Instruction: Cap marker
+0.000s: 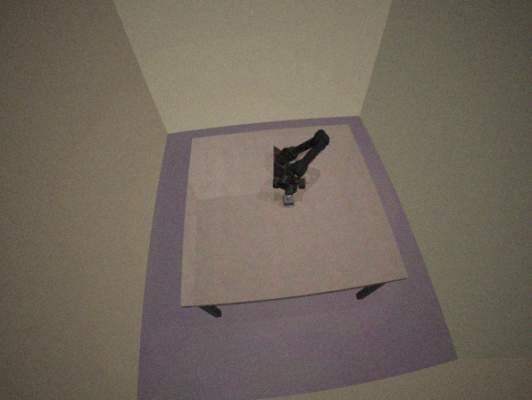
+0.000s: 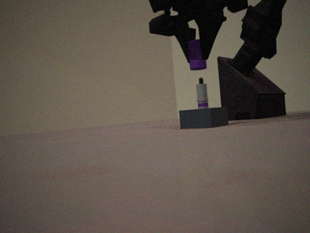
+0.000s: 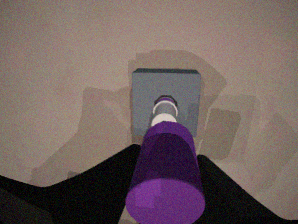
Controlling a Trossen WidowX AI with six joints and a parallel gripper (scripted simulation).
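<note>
My gripper tip is 100 mm above the grey holder block. The rest, counted from my gripper tip: purple cap: 10 mm above.
</note>
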